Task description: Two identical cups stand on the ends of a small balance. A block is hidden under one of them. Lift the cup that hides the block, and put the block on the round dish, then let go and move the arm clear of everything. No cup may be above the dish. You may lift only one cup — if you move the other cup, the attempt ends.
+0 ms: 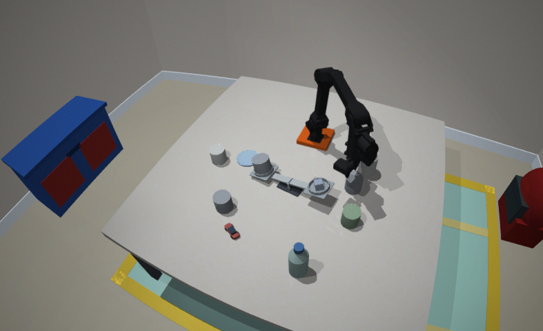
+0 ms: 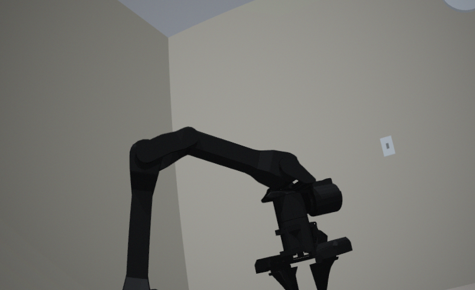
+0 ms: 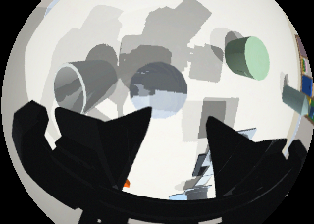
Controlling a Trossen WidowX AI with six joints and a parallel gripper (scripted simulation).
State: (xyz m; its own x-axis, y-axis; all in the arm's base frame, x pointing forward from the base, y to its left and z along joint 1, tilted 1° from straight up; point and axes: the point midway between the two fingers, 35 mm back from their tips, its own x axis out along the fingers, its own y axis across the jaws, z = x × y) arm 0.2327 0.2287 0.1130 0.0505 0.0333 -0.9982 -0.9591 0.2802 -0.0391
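The grey block is 100 mm to the right of my gripper tip, 90 mm ahead of it and 10 mm below it. Also, from my gripper tip: bottle 400 mm ahead, 40 mm to the right, 10 mm above; then pale blue round dish 460 mm to the right, 100 mm below; then green cylinder 130 mm ahead, 60 mm below, 40 mm to the left.
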